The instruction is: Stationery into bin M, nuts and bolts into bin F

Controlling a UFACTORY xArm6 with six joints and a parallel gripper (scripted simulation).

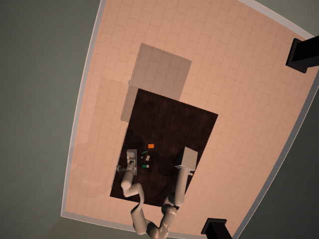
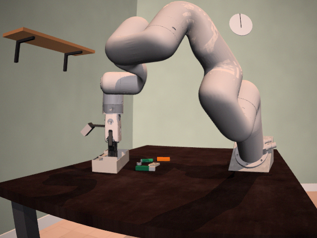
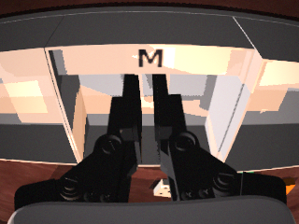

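Right now my hand is 1 cm above the pale double bin. Round my hand: green block (14 cm behind, 3 cm below, 2 cm to the left); green cylinder (12 cm to the right, 9 cm behind, 3 cm below); steel nut (8 cm behind, 6 cm to the right, 3 cm below).
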